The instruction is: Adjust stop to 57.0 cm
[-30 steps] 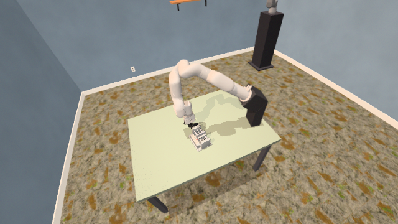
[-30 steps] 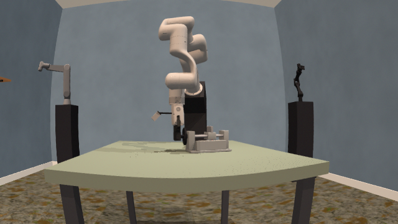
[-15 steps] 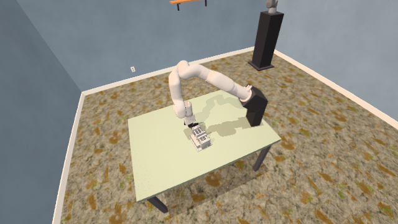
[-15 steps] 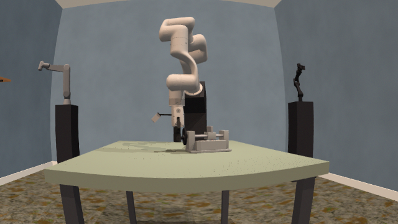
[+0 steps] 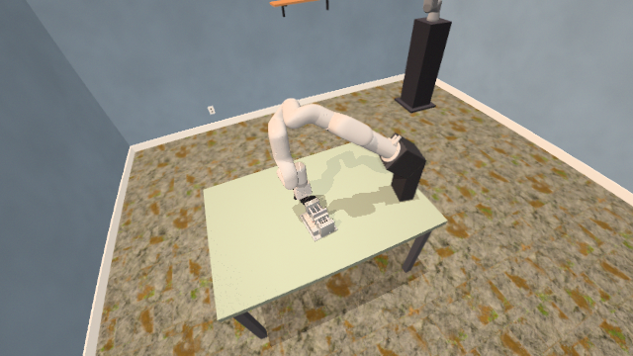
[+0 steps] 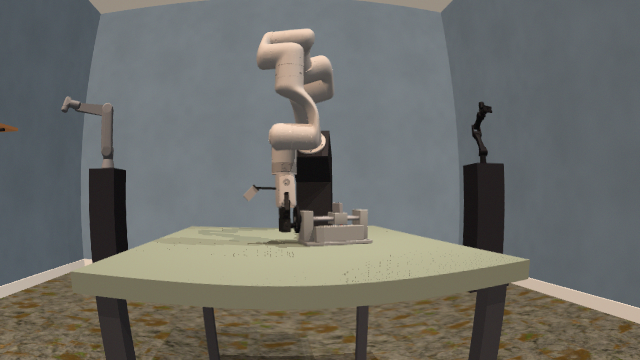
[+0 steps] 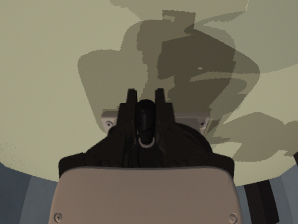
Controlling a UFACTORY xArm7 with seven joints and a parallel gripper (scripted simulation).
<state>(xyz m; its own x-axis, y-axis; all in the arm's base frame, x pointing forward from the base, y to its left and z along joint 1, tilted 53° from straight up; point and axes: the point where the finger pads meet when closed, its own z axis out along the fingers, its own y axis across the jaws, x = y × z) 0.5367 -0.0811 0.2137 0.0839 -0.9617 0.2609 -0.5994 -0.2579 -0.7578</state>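
My hand is 10 mm past the black handwheel and 20 mm to the right of it. Also, from my hand: grey stop block: 40 mm behind, 160 mm to the left, 30 mm above.
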